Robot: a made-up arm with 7 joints.
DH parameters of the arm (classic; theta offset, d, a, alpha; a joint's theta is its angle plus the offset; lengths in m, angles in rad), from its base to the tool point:
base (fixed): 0 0.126 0 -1.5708
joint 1: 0 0.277 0.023 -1.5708
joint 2: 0 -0.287 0.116 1.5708
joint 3: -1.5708 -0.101 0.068 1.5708
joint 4: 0 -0.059 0.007 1.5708
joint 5: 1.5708 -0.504 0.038 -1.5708
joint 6: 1.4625 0 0.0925 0
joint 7: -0.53 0 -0.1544 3.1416
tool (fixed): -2.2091 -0.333 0 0
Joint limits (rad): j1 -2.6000..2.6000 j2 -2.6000..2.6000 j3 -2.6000..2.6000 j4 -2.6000..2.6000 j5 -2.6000..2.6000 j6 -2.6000..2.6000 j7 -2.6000..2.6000
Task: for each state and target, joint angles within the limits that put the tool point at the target. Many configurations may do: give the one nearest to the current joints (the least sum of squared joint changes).
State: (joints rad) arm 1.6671 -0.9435 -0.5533 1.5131 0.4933 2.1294 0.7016
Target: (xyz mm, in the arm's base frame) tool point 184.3 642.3 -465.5
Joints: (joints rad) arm 1.3373 -1.0716 -0.7649 1.4548 0.6144 2.1289 0.6807
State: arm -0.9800 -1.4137 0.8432 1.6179 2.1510 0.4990 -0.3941
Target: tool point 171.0 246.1 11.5
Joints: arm -1.0847 -1.4282 0.9282 1.7905 2.1587 0.5842 -0.3247
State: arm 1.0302 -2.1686 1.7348 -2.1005 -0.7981 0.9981 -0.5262
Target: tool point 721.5 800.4 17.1
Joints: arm 1.3470 -1.6653 1.1587 -2.4317 -1.1201 0.8140 -0.5524
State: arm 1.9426 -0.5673 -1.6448 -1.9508 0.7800 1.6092 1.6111
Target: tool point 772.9 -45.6 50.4
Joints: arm 2.3575 -0.5507 -1.5034 -1.8184 0.7741 1.6091 1.5096
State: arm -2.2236 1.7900 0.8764 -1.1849 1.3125 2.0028 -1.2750
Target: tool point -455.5 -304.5 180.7
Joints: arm -2.0501 1.3362 0.5424 -1.1671 1.2176 1.9452 -1.2193
